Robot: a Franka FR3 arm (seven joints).
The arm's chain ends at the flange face. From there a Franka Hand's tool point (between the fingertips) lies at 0.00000 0.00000 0.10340 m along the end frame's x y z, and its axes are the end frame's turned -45 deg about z.
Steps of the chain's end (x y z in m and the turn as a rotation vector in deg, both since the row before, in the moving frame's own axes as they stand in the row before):
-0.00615 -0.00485 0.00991 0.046 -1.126 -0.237
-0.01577 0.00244 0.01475 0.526 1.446 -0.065
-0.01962 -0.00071 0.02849 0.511 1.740 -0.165
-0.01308 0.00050 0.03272 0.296 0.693 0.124
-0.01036 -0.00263 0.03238 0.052 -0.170 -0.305
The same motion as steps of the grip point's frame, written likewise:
-0.00230 -0.00927 0.00989 0.829 -0.764 -0.237
-0.01036 -0.00825 0.01471 -0.651 1.394 -0.065
-0.01050 -0.01281 0.02844 -0.869 1.592 -0.165
-0.00834 -0.00839 0.03271 -0.281 0.699 0.124
-0.00562 -0.00947 0.03238 0.157 -0.083 -0.305

